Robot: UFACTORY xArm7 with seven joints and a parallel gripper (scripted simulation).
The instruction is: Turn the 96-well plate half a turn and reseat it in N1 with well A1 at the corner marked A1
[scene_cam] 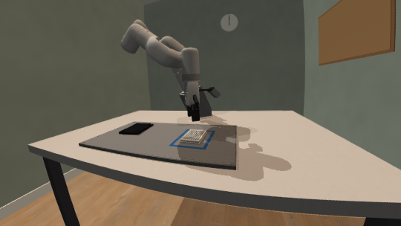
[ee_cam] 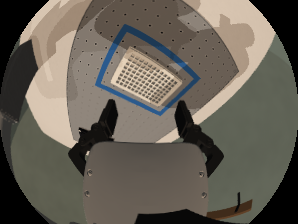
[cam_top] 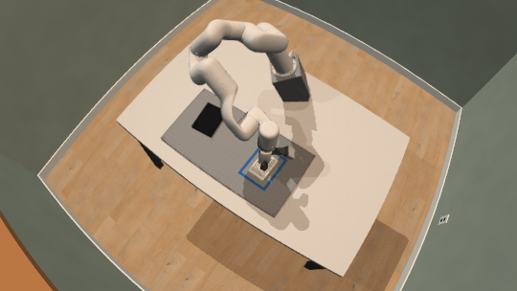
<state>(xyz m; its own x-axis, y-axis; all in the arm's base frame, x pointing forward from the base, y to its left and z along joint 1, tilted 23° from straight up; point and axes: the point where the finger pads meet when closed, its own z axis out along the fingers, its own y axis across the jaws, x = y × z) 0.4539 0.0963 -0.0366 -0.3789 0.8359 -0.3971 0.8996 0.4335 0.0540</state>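
Right now the white 96-well plate is 9 cm below my hand. Round my hand: black plate nest N1: 10 cm behind, 35 cm to the right, 9 cm below.
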